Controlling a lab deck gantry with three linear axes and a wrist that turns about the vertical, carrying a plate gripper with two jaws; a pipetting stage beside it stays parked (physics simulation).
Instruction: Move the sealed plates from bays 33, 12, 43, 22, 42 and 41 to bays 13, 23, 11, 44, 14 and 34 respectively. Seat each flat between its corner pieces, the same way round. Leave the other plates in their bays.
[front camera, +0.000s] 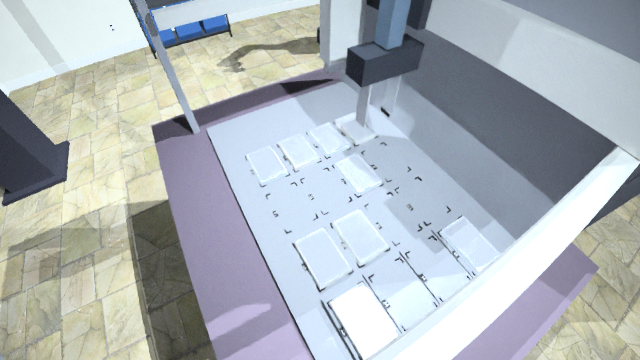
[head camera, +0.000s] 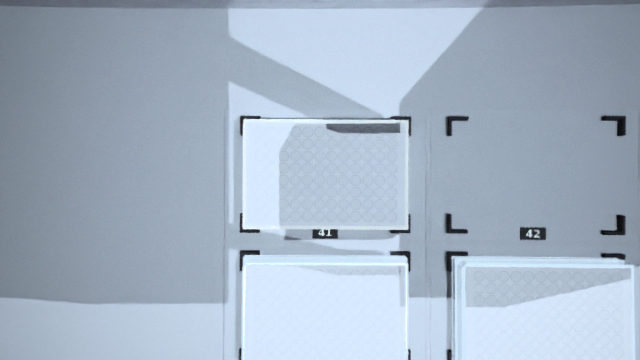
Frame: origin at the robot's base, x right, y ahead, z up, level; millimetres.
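Seen in the pictures: gripper, fingertip midpoint: (front camera: 373, 118); robot's base, origin of the base link: (front camera: 244, 157).
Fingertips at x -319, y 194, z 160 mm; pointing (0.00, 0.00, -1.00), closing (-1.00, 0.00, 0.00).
Note:
Offsets run from my fingertips to a thing's middle. "spot": to the spot under its first point.
A sealed plate {dx -49, dy -126, dz -153 mm} (front camera: 351, 128) (head camera: 325, 175) lies flat in bay 41, between its corner pieces. My gripper (front camera: 374, 118) hangs above this plate with its jaws apart, open and empty; the jaws do not show in the head view. Bay 42 {spot: dx -72, dy +43, dz -160 mm} (front camera: 392, 159) (head camera: 535, 175) holds no plate. Other sealed plates sit in bay 11 {spot: dx +273, dy -116, dz -146 mm} (front camera: 267, 165), bay 13 {spot: dx +274, dy +206, dz -146 mm} (front camera: 323, 257), bay 23 {spot: dx +169, dy +207, dz -146 mm} (front camera: 360, 236), bay 14 {spot: dx +277, dy +367, dz -131 mm} (front camera: 363, 320) and bay 44 {spot: dx -43, dy +367, dz -131 mm} (front camera: 470, 243). Bay 34 {spot: dx +70, dy +374, dz -145 mm} (front camera: 437, 272) holds no plate. Bays 12, 22, 33 and 43 hold none either.
Other plates sit in bay 21 {spot: dx +168, dy -120, dz -145 mm} (front camera: 298, 151), bay 31 {spot: dx +62, dy -118, dz -146 mm} (front camera: 328, 139) (head camera: 325, 310) and bay 32 {spot: dx +58, dy +40, dz -146 mm} (front camera: 358, 172) (head camera: 547, 320), near bay 41. A white beam (front camera: 525, 260) crosses the front view at the lower right. A pale upright (front camera: 342, 35) stands behind the deck.

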